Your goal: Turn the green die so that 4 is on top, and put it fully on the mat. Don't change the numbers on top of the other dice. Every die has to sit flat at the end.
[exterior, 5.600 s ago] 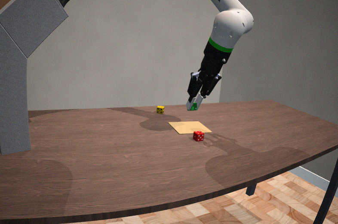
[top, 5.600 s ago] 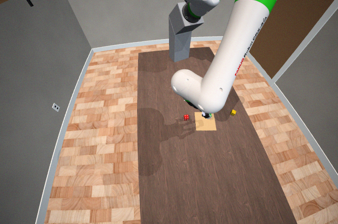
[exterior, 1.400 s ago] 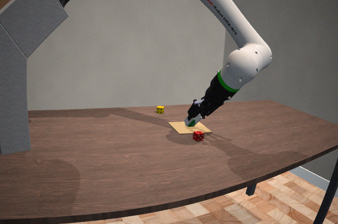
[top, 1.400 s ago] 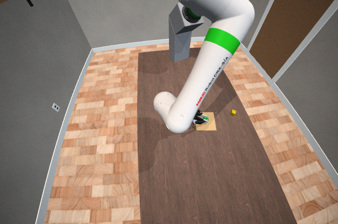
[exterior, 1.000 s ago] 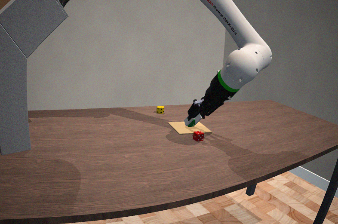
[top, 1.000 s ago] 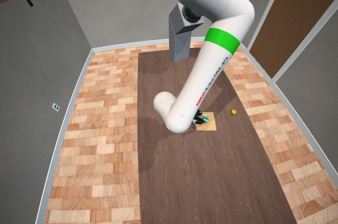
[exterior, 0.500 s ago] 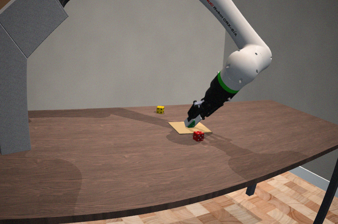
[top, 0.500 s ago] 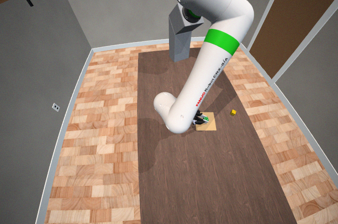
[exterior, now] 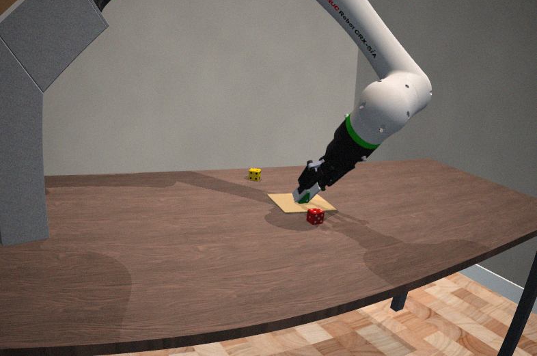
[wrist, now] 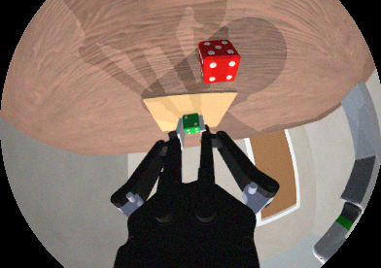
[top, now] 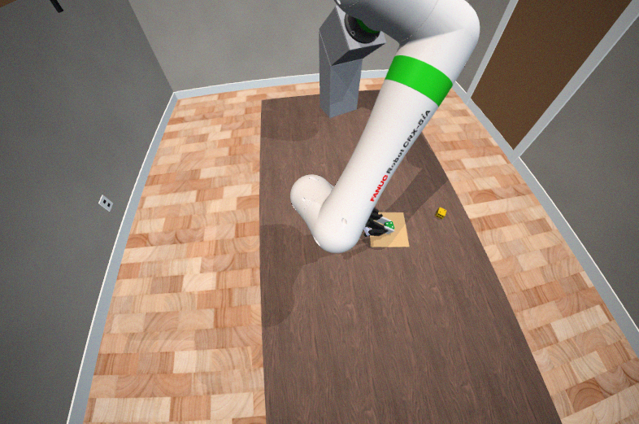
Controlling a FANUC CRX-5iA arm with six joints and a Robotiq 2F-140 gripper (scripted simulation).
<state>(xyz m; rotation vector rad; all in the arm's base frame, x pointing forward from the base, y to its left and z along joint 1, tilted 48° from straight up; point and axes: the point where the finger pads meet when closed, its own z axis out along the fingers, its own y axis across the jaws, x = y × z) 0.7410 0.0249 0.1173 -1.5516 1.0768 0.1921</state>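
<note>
Right now the green die is 2 cm to the left of my hand and 2 cm below it. Round my hand: tan mat: 2 cm to the left, 4 cm below; yellow die: 5 cm behind, 24 cm to the left, 2 cm below; red die: 3 cm behind, 11 cm to the right, 2 cm below.
</note>
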